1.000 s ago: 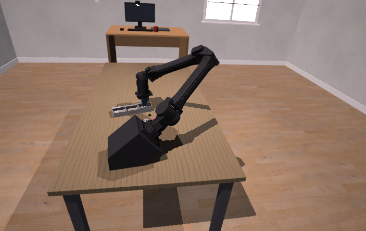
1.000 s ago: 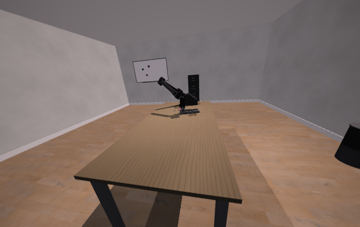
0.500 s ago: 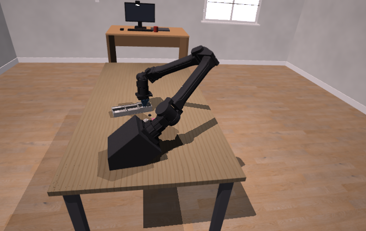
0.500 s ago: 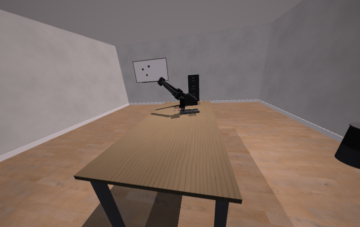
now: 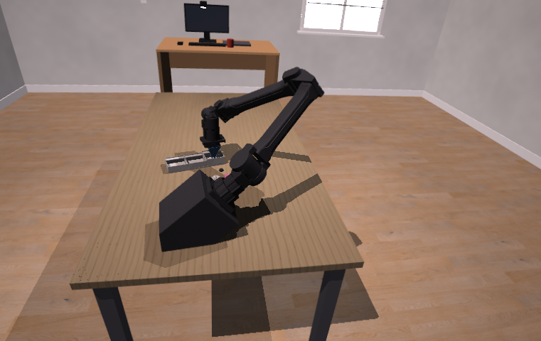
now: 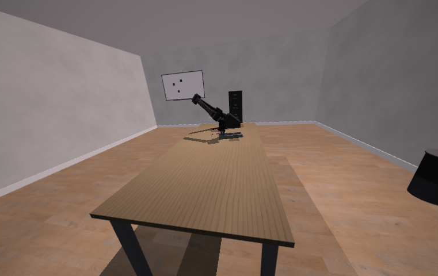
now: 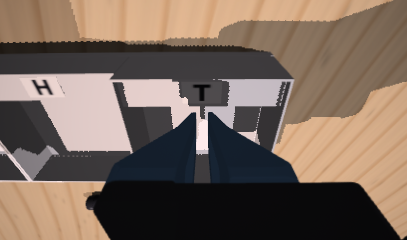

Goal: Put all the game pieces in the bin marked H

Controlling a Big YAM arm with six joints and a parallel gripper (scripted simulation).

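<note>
Right now my hand is 80 mm to the right of the grey three-bin tray, 20 mm past it and 10 mm above it. From my hand the other things lie so: small dark object 90 mm behind, 30 mm to the right, 20 mm below; black battery 120 mm behind, 70 mm to the left, 20 mm below; white domino 160 mm behind, 20 mm below, 10 mm to the left.
</note>
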